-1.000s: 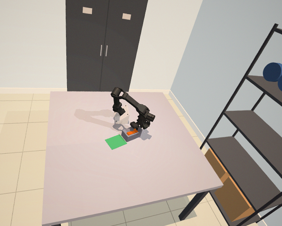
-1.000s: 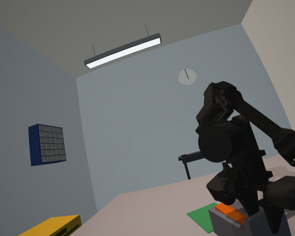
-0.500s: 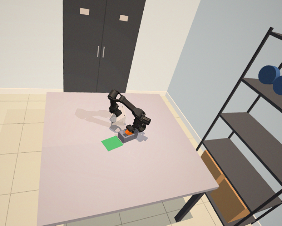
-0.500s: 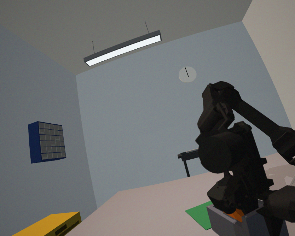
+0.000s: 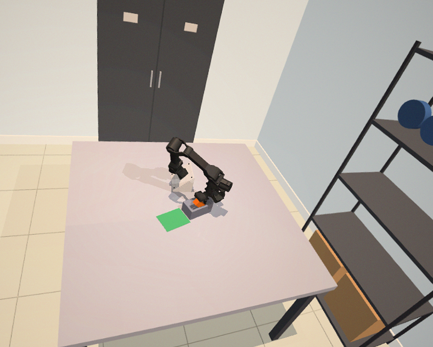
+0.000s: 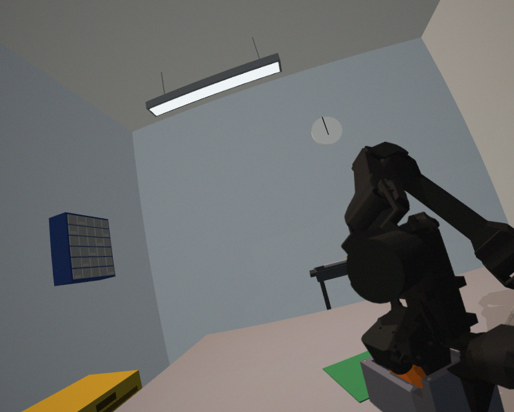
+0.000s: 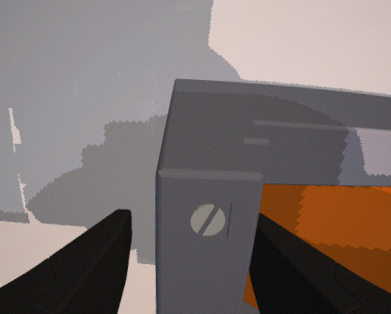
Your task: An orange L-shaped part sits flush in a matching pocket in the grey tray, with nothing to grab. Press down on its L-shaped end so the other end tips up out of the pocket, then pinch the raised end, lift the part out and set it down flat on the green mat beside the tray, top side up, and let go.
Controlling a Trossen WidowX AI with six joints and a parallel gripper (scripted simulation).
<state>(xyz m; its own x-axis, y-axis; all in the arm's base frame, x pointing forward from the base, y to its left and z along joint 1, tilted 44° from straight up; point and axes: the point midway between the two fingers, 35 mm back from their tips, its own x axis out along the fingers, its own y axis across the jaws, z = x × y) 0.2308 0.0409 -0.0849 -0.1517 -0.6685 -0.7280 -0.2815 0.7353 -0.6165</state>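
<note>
The orange L-shaped part lies 10 mm ahead of my gripper tip, 50 mm to the right of it and 10 mm above it. Also, from my gripper tip: green mat 60 mm ahead, 220 mm to the right, 50 mm below.
</note>
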